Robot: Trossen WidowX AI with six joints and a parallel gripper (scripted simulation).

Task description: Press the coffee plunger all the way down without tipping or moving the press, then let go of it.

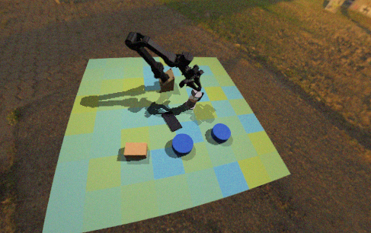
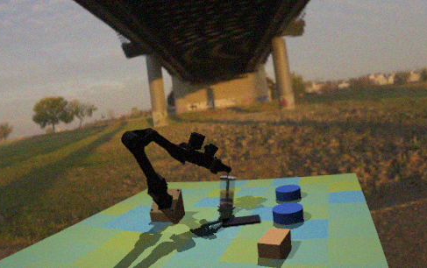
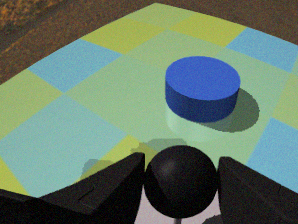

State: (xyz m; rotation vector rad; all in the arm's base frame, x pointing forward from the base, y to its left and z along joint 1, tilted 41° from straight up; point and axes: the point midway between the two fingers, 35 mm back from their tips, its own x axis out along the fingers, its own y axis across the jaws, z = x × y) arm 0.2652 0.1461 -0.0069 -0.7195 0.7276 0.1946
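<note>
Right now the coffee press is 2 cm behind my gripper tip, 1 cm to the left of it and 9 cm below it.
</note>
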